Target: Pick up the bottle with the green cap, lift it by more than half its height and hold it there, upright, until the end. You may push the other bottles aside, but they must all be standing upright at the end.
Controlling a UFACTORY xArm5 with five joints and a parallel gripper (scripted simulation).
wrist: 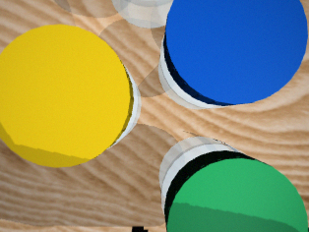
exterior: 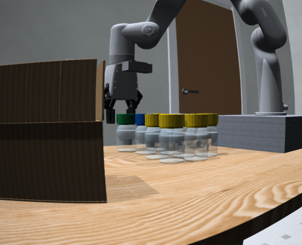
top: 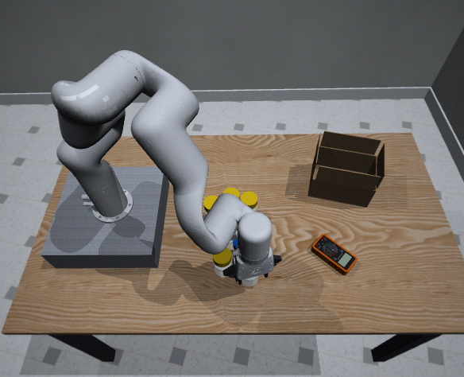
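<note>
My gripper is now 50 mm above the green-capped bottle, 20 mm to the right of it and 10 mm past it. Also, from my hand: blue-capped bottle (90 mm to the left, 50 mm below, 30 mm behind); then orange multimeter (250 mm ahead, 110 mm to the left, 80 mm below).
</note>
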